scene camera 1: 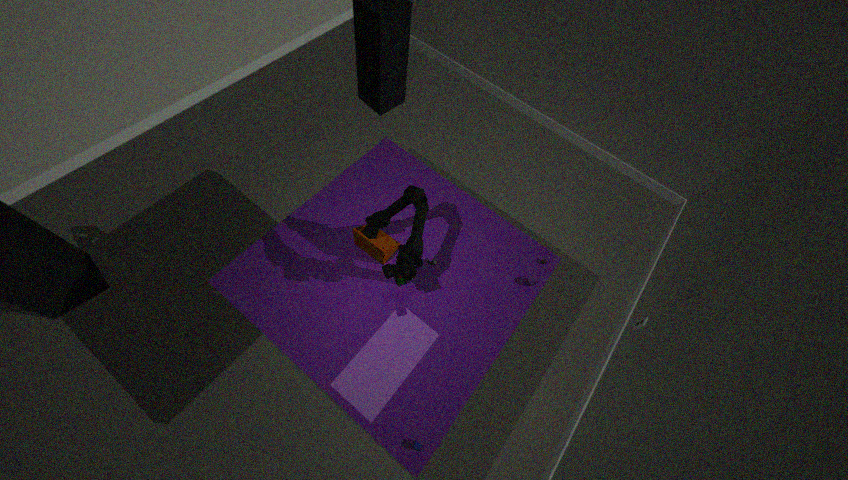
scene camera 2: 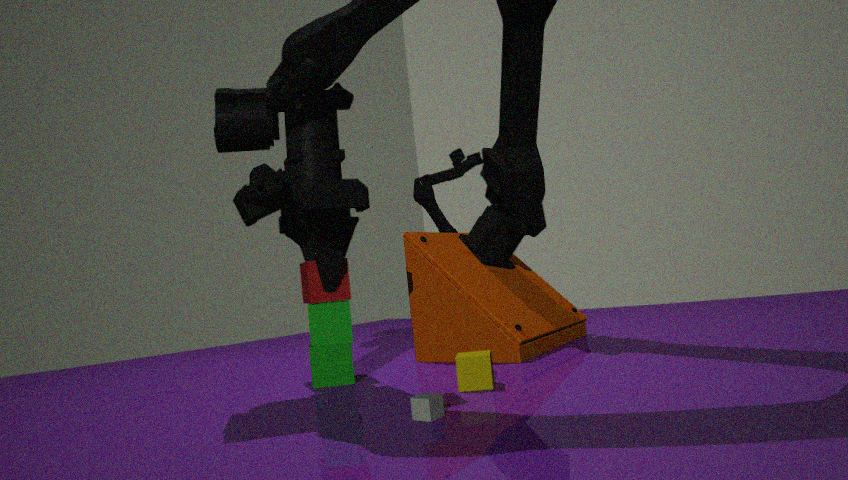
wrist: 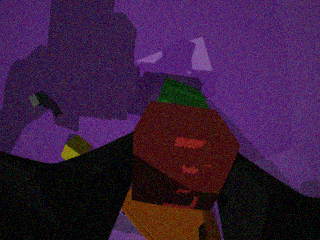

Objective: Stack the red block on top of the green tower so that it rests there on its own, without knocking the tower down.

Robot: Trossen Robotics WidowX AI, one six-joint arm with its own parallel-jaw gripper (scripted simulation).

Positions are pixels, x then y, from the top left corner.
my gripper: holds a red block (scene camera 2: pixel 313 292)
